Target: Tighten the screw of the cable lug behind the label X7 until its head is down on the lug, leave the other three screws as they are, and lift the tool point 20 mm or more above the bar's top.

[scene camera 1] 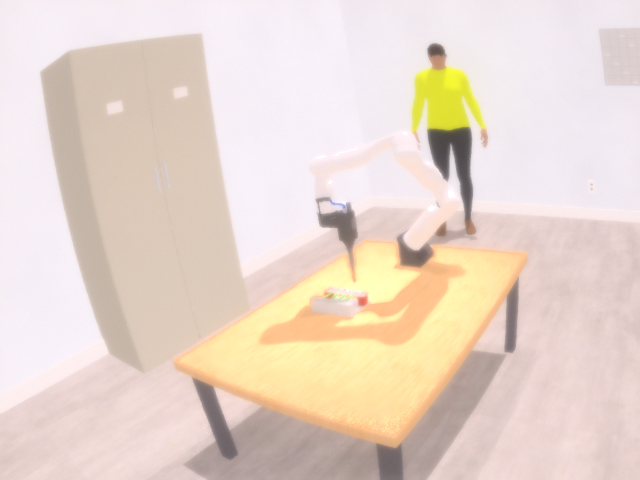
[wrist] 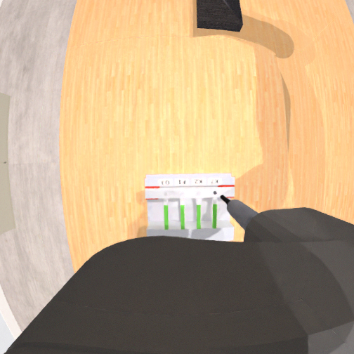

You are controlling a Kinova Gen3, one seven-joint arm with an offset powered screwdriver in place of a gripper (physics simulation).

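Observation:
The white terminal block (scene camera 1: 334, 307) (wrist: 190, 233) stands on the table with a pale bar (wrist: 153, 193) across it. The label X7 (wrist: 215, 181) reads upside down at the right end of the label row in the wrist view. In front of it, the X7 screw (wrist: 215, 192) shows as a dark dot above a green cable (wrist: 215, 216). The other screws are pale and faint. My screwdriver (scene camera 1: 354, 279) (wrist: 223, 198) has its tip raised above the bar, apart from the screw. It has no fingers and carries nothing visible. The screw's height over its lug is too small to tell.
The wooden table (scene camera 1: 330, 372) (wrist: 165, 100) bears the black arm base (scene camera 1: 413, 252) (wrist: 219, 15) at its back. A tall beige cabinet (scene camera 1: 149, 196) stands left of the table. A person in a yellow shirt (scene camera 1: 447, 100) stands behind the arm.

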